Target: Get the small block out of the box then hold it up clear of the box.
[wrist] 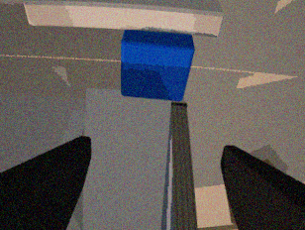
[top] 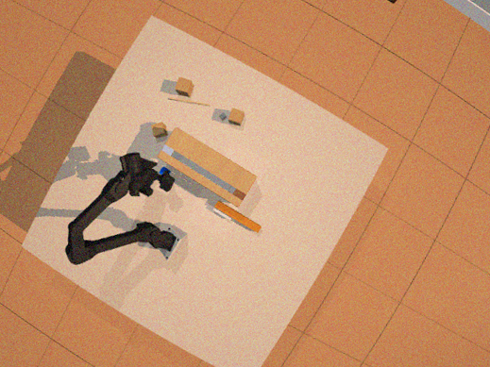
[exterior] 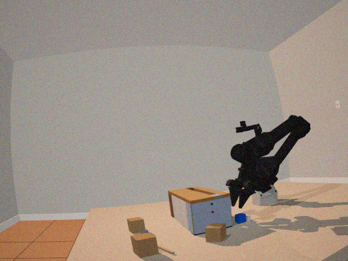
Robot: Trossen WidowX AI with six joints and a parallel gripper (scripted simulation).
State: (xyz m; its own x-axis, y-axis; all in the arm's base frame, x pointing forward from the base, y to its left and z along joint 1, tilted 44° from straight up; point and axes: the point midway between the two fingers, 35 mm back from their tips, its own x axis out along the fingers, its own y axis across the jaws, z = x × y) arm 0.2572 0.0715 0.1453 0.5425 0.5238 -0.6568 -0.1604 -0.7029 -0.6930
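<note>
The blue block is 5 cm below my gripper tip and 2 cm behind it. Also, from my gripper tip: box 17 cm to the right, 4 cm ahead; then orange bar 38 cm to the right, 8 cm behind, 5 cm below.
</note>
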